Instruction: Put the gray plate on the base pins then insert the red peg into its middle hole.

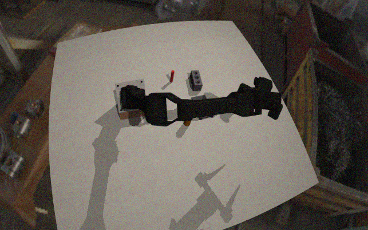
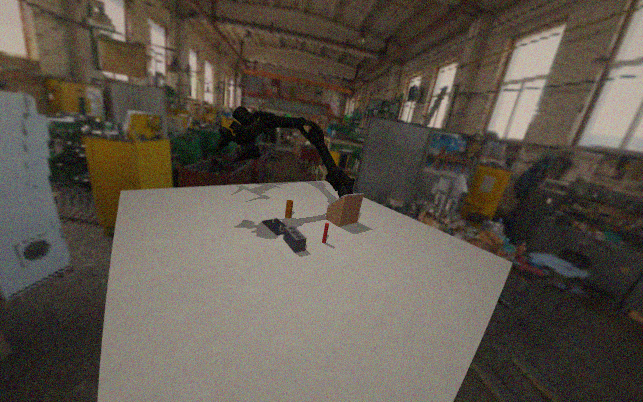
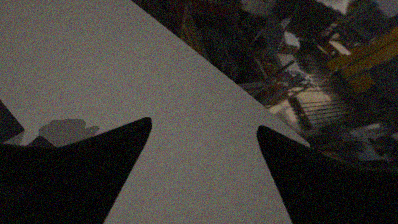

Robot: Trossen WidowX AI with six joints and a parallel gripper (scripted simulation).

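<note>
Right now my gripper tip is 20 cm past the gray plate, 28 cm to the right of it and 21 cm above it. Round my gripper tip: orange cylinder 27 cm behind, 6 cm to the left, 21 cm below; then gray base 18 cm behind, 14 cm to the left, 24 cm below; then red peg 32 cm behind, 30 cm to the left, 21 cm below.
</note>
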